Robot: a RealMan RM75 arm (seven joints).
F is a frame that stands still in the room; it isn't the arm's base.
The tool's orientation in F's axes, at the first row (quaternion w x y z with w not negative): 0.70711, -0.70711, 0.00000, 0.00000
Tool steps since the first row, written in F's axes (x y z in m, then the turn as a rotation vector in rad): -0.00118, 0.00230, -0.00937, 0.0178, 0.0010, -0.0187; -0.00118, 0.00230, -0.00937, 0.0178, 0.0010, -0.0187; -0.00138, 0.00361, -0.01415, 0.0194, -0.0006, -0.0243; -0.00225, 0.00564, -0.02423, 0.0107, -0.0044, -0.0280
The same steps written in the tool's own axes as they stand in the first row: -0.00118, 0.00937, 0.00230, 0.0178, 0.0187, 0.0010; -0.00118, 0.00937, 0.00230, 0.0178, 0.0187, 0.0010; -0.00138, 0.01415, 0.00361, 0.0194, 0.0243, -0.0006; -0.00225, 0.02423, 0.00564, 0.0107, 0.0280, -0.0044
